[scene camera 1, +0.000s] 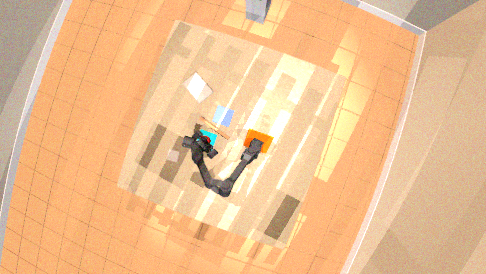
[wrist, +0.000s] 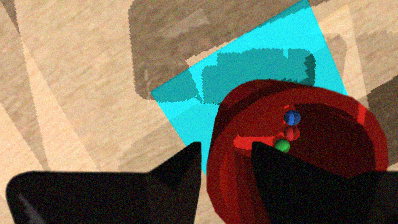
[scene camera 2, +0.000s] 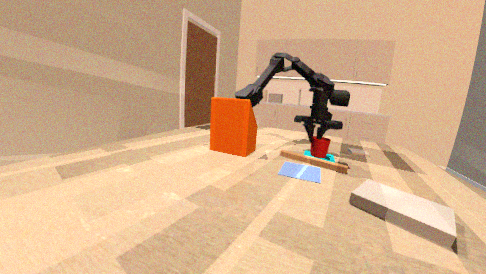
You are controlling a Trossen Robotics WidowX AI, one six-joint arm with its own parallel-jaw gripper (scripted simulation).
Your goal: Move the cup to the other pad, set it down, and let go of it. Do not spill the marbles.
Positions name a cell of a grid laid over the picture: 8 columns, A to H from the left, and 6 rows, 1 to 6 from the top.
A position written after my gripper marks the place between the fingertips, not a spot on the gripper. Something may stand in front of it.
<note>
I see my gripper (scene camera 2: F4), a red cup (wrist: G4) and a cyan pad (wrist: F2).
My gripper also shows in the wrist view (wrist: E5).
</note>
